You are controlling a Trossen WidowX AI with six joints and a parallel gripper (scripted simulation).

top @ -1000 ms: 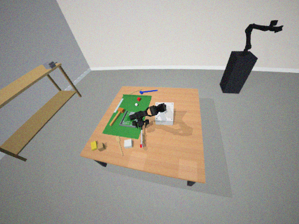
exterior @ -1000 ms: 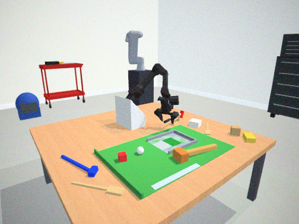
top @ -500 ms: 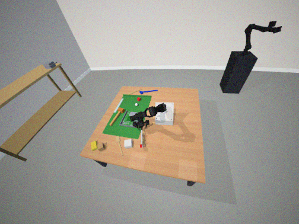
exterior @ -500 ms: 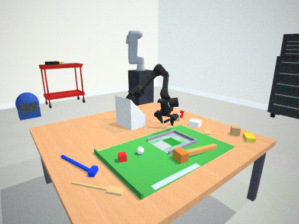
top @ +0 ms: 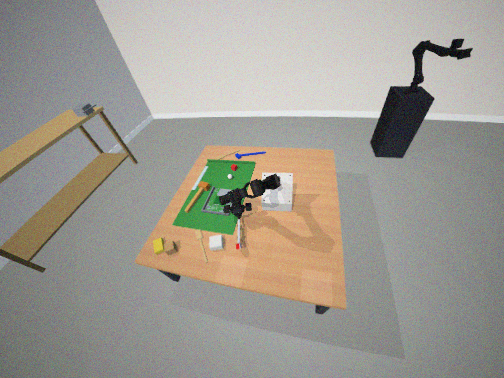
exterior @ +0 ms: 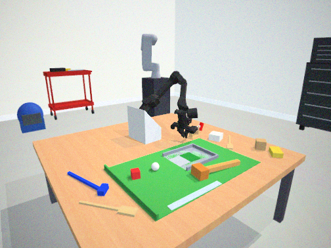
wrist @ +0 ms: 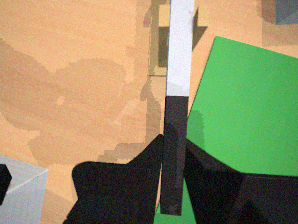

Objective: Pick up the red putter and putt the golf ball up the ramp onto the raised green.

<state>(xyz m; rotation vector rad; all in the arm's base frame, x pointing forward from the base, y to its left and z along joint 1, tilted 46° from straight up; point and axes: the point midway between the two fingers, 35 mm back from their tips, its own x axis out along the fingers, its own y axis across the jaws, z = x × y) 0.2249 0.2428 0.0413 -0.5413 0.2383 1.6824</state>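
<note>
My gripper tip is now 11 cm to the right of the red putter, 3 cm below it and 3 cm past it. The rest, counted from my gripper tip: green mat (25 cm to the right, 25 cm ahead, 3 cm below); then wooden rack (12 cm to the left, 3 cm behind); then white golf ball (40 cm to the right, 18 cm ahead).
</note>
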